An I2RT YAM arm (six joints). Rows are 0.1 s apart.
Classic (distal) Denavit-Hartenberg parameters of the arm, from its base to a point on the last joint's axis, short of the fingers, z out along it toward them. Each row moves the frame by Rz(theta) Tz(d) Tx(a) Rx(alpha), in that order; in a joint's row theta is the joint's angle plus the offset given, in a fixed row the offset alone. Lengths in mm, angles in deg.
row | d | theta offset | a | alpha
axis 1 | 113.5 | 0.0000 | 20.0 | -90.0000
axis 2 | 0.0 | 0.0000 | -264.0 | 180.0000
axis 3 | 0.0 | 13.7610 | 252.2 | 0.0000
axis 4 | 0.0 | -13.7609 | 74.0 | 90.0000
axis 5 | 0.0 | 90.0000 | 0.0 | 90.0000
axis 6 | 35.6 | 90.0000 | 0.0 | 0.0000
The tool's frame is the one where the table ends.
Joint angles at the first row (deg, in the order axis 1, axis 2, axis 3, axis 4, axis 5, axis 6):
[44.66 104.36 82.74 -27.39 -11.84 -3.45]
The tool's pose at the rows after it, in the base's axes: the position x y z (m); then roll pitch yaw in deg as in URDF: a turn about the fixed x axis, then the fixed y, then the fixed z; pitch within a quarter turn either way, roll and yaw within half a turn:
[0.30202 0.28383 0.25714 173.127 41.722 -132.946]
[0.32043 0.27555 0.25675 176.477 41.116 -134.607]
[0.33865 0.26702 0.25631 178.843 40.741 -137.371]
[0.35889 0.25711 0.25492 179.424 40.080 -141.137]
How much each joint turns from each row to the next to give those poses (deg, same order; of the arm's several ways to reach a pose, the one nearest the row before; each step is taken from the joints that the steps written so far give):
[-2.29 1.46 2.87 -1.20 1.86 -0.10]
[-2.26 1.89 2.56 -1.12 2.99 -0.46]
[-2.20 1.96 2.59 -0.81 2.75 0.42]
[-2.52 2.49 3.28 -1.36 1.43 0.93]

